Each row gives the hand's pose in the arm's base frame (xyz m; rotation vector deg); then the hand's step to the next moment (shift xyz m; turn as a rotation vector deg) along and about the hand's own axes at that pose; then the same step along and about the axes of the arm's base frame.
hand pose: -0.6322 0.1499 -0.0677 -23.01 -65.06 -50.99
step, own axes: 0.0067 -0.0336 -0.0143 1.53 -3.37 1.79
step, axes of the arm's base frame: -0.0166 -0.0329 -0.0047 -3.51 -1.43 1.59
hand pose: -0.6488 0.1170 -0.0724 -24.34 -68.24 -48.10
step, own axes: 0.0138 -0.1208 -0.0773 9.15 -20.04 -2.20
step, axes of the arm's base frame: -0.0409 -0.1350 -0.0295 -12.67 -17.42 5.12
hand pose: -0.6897 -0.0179 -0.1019 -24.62 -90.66 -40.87
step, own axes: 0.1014 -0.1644 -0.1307 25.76 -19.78 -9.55
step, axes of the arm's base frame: -0.0236 -0.2211 0.0704 -9.42 -24.28 21.63
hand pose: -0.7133 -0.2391 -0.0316 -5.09 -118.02 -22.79
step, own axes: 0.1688 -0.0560 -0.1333 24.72 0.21 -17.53
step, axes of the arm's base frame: 0.0139 -0.1120 0.1915 2.27 -7.84 29.18
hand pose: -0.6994 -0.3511 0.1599 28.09 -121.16 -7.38
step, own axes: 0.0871 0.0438 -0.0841 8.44 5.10 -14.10
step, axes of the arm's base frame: 0.0137 0.0139 0.1273 5.96 2.70 15.91
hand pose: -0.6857 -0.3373 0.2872 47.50 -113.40 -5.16
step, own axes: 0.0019 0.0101 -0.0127 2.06 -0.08 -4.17
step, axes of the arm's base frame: 0.0043 0.0100 0.0122 2.72 -0.17 3.77
